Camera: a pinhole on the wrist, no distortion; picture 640 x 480 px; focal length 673.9 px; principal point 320.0 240.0 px. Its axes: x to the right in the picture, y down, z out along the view. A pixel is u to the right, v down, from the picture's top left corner.
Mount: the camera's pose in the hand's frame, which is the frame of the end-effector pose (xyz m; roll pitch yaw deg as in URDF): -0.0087 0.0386 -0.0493 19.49 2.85 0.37
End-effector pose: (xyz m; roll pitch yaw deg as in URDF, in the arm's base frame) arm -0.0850 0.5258 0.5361 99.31 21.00 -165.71
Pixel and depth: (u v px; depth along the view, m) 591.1 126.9 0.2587
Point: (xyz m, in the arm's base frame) -0.1813 0.6644 0.3902
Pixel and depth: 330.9 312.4 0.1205
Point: -0.1012 0.5931 0.5358
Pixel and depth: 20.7 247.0 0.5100
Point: 0.0706 0.9961 0.4265
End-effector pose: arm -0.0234 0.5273 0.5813 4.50 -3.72 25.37
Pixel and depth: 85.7 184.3 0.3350
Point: -0.0850 0.3651 0.8277
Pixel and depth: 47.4 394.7 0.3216
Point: -0.1406 0.4472 0.8565
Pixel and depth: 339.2 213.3 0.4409
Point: 0.0443 0.3906 0.9307
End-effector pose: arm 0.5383 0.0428 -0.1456 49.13 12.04 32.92
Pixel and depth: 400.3 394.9 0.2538
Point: 0.6737 -0.0494 -0.0132
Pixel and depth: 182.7 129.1 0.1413
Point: 0.5606 -0.0364 -0.1123
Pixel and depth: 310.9 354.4 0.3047
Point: 0.6777 -0.1078 0.0065
